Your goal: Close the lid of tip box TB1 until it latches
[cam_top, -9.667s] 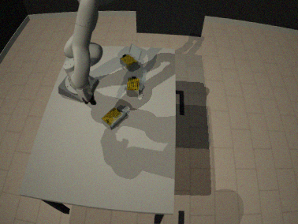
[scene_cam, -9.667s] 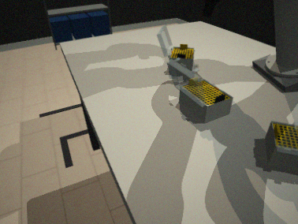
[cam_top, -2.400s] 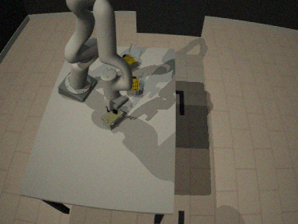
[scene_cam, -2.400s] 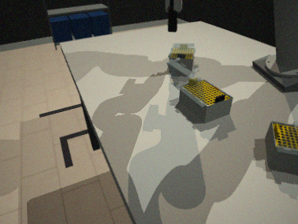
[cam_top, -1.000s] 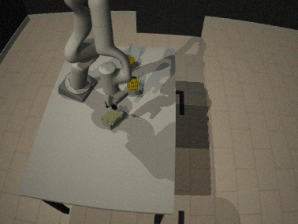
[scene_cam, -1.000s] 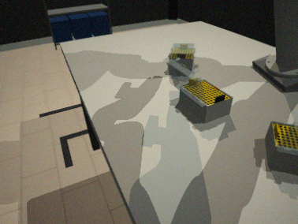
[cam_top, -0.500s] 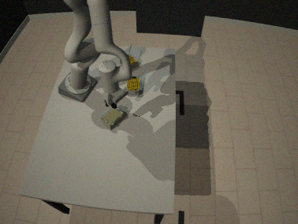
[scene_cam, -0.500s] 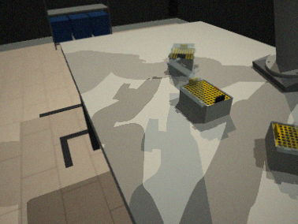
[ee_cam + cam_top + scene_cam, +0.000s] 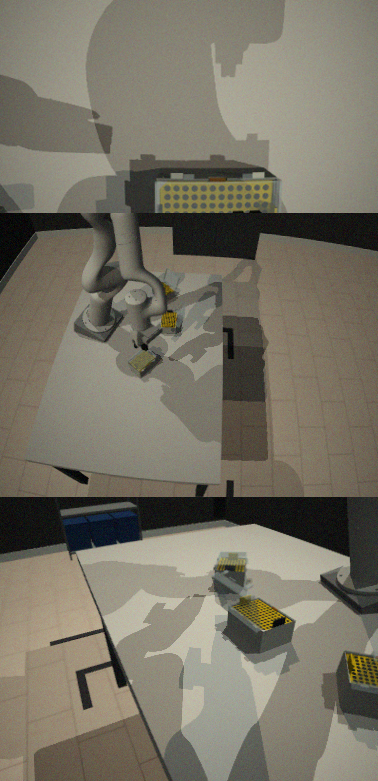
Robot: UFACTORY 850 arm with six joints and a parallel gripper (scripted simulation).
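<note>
Right now my hand is 150 mm above the clear lid, 30 mm past it and 20 mm to the right of it. Also, from my hand: tip box 160 mm below, 30 mm behind, 20 mm to the left; then label 500 mm to the left, 200 mm below, 70 mm behind; then rack 150 mm below, 30 mm behind, 20 mm to the left.
</note>
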